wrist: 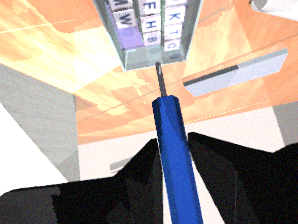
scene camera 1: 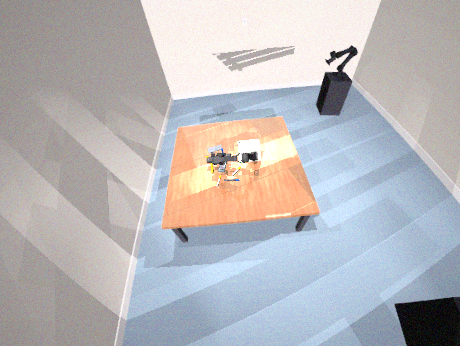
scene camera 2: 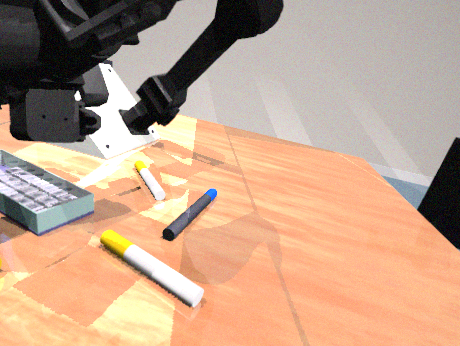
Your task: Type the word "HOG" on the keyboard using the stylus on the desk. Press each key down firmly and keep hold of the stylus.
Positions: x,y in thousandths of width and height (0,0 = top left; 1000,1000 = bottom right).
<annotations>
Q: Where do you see a yellow-capped white marker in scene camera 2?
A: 401,834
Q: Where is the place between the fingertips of my gripper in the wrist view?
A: At 579,636
</annotations>
